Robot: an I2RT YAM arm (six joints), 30 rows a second.
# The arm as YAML. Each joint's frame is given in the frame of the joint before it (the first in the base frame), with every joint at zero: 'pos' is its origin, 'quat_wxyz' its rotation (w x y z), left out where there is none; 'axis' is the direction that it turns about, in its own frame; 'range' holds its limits. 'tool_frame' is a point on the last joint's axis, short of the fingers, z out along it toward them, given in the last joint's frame.
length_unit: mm
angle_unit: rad
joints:
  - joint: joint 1
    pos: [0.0, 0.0, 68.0]
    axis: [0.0, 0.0, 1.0]
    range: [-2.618, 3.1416]
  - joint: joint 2
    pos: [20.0, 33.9, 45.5]
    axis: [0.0, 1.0, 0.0]
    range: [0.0, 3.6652]
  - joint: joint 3
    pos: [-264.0, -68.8, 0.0]
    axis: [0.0, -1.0, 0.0]
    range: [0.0, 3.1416]
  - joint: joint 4
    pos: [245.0, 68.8, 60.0]
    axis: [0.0, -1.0, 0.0]
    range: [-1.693, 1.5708]
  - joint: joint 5
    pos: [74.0, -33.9, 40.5]
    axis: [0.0, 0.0, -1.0]
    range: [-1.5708, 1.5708]
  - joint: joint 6
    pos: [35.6, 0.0, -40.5]
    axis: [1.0, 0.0, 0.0]
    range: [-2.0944, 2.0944]
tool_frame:
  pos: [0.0, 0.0, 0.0]
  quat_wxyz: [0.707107, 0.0, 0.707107, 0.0]
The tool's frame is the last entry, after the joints.
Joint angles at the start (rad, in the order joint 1, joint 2, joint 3, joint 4, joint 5, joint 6):
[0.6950, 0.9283, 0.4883, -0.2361, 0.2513, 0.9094]
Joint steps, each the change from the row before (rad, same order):
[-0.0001, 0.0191, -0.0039, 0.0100, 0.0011, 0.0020]
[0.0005, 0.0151, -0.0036, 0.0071, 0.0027, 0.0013]
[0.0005, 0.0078, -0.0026, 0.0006, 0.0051, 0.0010]
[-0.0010, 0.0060, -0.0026, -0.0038, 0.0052, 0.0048]
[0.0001, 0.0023, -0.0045, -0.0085, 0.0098, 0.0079]
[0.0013, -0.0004, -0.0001, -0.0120, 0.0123, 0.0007]
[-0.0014, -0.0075, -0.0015, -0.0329, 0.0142, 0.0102]
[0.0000, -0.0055, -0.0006, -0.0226, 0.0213, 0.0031]
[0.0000, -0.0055, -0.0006, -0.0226, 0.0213, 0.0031]
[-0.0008, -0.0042, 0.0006, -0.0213, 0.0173, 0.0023]
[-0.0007, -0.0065, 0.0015, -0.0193, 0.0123, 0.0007]
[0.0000, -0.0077, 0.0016, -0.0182, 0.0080, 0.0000]
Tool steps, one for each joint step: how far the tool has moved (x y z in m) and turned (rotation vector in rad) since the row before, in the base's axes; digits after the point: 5 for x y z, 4 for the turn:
[0.00154, 0.00121, -0.00378, -0.0074, 0.0101, -0.0022]
[0.00103, 0.00087, -0.00324, -0.0078, 0.0082, -0.0024]
[0.00031, 0.00015, -0.00215, -0.0081, 0.0057, -0.0040]
[0.00011, -0.00040, -0.00219, -0.0071, 0.0086, -0.0080]
[-0.00066, -0.00096, -0.00249, -0.0091, 0.0096, -0.0123]
[-0.00066, -0.00077, -0.00084, -0.0134, 0.0038, -0.0082]
[-0.00211, -0.00274, -0.00165, -0.0175, 0.0166, -0.0184]
[-0.00138, -0.00209, -0.00081, -0.0207, 0.0046, -0.0171]
[-0.00140, -0.00210, -0.00078, -0.0209, 0.0043, -0.0169]
[-0.00112, -0.00188, -0.00052, -0.0186, 0.0049, -0.0142]
[-0.00114, -0.00164, 0.00027, -0.0137, 0.0029, -0.0094]
[-0.00128, -0.00141, 0.00054, -0.0103, 0.0030, -0.0053]

